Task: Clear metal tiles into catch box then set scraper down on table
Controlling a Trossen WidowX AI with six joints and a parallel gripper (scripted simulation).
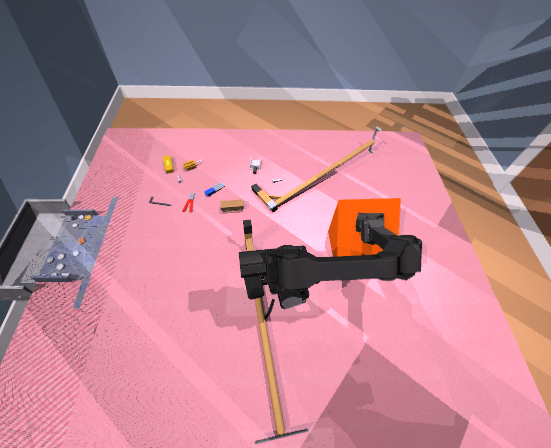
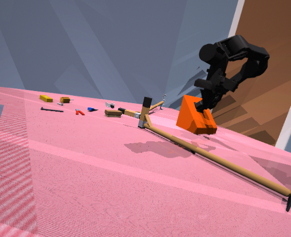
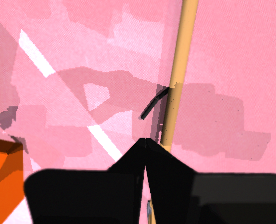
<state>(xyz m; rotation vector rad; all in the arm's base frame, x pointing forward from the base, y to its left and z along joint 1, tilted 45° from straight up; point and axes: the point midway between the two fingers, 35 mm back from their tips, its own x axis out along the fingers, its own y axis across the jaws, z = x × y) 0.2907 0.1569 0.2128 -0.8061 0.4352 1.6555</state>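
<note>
Now: gripper tip 10 cm above the long scraper, 5 cm short of it and 4 cm to the right of it. Round my gripper tip: wooden block 40 cm to the right, 18 cm ahead, 15 cm below; then black strip 16 cm below, 3 cm ahead, 1 cm to the left; then blue tool 49 cm to the right, 27 cm ahead, 15 cm below.
</note>
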